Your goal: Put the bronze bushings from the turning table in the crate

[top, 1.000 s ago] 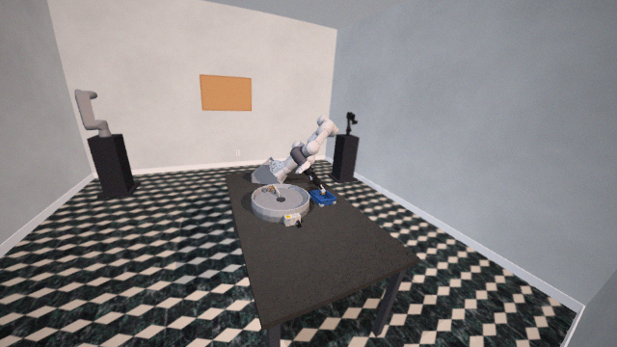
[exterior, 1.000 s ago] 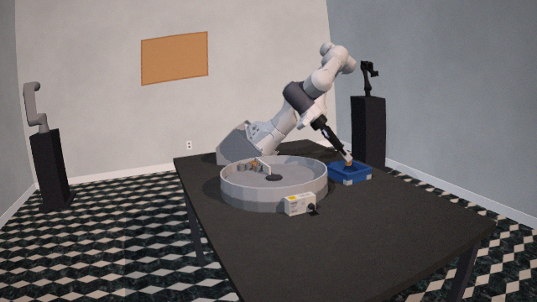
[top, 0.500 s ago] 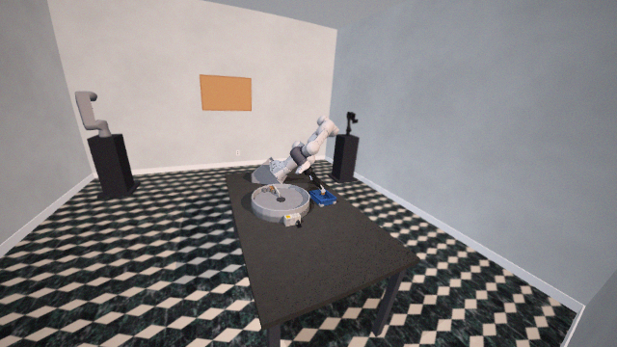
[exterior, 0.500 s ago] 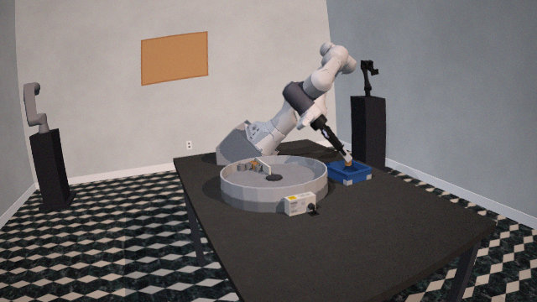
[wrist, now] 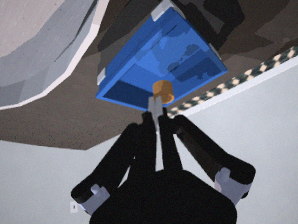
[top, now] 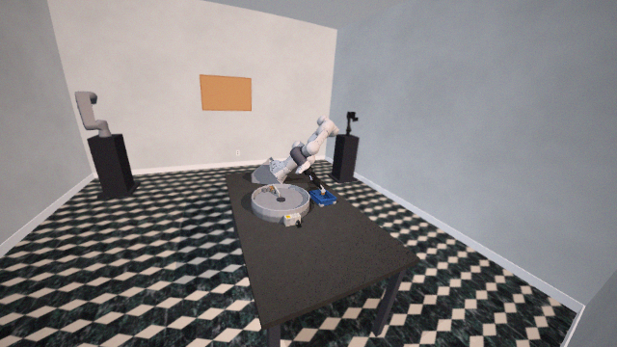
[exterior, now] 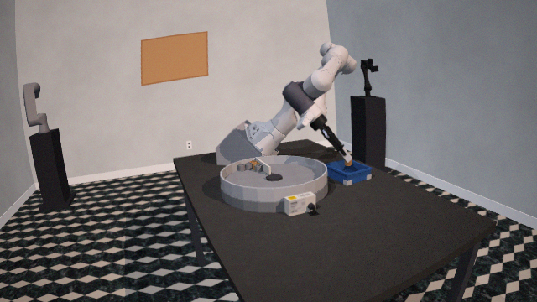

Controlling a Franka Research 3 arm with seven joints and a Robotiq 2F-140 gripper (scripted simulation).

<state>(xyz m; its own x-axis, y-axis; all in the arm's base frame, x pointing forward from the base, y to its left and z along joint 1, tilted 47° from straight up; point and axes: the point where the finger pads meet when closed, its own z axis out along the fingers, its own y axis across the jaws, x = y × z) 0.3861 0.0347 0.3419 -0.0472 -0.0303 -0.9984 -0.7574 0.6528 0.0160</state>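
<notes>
My gripper is now 1 cm past the blue crate, 2 cm to the right of it and 8 cm above it. The rest, counted from my hand: round grey turning table: 1 cm behind, 33 cm to the right, 5 cm below.
</notes>
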